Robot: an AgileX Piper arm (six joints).
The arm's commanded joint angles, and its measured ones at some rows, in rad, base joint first. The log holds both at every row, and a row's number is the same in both.
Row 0, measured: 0.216, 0.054, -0.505, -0.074, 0.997, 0.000
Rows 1 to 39, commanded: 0.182, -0.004, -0.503, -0.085, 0.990, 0.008; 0.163, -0.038, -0.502, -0.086, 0.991, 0.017; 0.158, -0.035, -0.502, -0.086, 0.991, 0.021; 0.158, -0.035, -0.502, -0.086, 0.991, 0.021; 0.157, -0.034, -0.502, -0.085, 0.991, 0.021; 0.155, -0.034, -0.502, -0.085, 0.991, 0.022; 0.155, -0.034, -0.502, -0.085, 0.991, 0.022; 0.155, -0.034, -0.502, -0.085, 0.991, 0.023; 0.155, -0.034, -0.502, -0.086, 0.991, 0.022; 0.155, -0.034, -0.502, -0.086, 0.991, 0.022; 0.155, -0.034, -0.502, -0.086, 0.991, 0.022; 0.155, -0.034, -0.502, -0.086, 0.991, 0.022; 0.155, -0.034, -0.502, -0.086, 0.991, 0.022; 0.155, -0.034, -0.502, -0.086, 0.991, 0.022; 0.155, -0.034, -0.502, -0.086, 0.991, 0.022; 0.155, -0.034, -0.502, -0.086, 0.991, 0.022; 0.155, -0.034, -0.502, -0.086, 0.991, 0.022; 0.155, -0.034, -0.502, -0.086, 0.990, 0.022; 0.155, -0.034, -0.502, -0.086, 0.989, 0.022; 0.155, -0.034, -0.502, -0.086, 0.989, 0.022; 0.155, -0.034, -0.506, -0.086, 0.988, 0.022; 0.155, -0.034, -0.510, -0.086, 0.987, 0.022; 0.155, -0.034, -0.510, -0.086, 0.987, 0.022; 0.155, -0.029, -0.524, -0.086, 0.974, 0.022; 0.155, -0.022, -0.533, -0.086, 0.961, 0.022; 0.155, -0.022, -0.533, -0.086, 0.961, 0.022; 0.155, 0.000, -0.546, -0.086, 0.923, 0.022; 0.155, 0.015, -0.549, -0.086, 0.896, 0.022; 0.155, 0.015, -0.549, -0.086, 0.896, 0.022; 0.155, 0.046, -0.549, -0.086, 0.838, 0.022; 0.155, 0.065, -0.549, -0.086, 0.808, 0.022; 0.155, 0.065, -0.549, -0.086, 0.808, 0.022; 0.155, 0.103, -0.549, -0.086, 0.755, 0.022; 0.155, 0.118, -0.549, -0.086, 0.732, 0.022; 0.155, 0.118, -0.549, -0.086, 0.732, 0.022; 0.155, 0.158, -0.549, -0.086, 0.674, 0.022; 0.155, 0.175, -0.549, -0.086, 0.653, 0.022; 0.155, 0.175, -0.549, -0.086, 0.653, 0.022; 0.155, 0.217, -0.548, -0.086, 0.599, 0.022
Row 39, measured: 0.161, 0.175, -0.541, -0.079, 0.681, 0.020
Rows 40 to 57, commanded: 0.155, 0.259, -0.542, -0.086, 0.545, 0.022; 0.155, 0.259, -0.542, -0.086, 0.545, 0.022; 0.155, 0.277, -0.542, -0.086, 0.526, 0.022; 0.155, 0.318, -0.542, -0.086, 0.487, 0.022; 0.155, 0.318, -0.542, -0.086, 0.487, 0.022; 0.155, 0.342, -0.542, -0.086, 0.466, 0.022; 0.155, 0.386, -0.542, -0.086, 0.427, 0.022; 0.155, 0.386, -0.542, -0.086, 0.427, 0.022; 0.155, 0.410, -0.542, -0.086, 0.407, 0.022; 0.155, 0.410, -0.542, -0.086, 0.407, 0.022; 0.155, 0.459, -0.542, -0.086, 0.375, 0.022; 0.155, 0.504, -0.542, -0.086, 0.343, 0.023; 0.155, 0.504, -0.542, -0.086, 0.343, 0.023; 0.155, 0.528, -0.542, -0.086, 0.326, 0.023; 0.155, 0.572, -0.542, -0.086, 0.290, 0.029; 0.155, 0.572, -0.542, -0.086, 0.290, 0.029; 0.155, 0.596, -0.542, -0.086, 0.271, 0.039; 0.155, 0.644, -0.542, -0.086, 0.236, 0.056
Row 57, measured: 0.161, 0.590, -0.541, -0.080, 0.301, 0.030
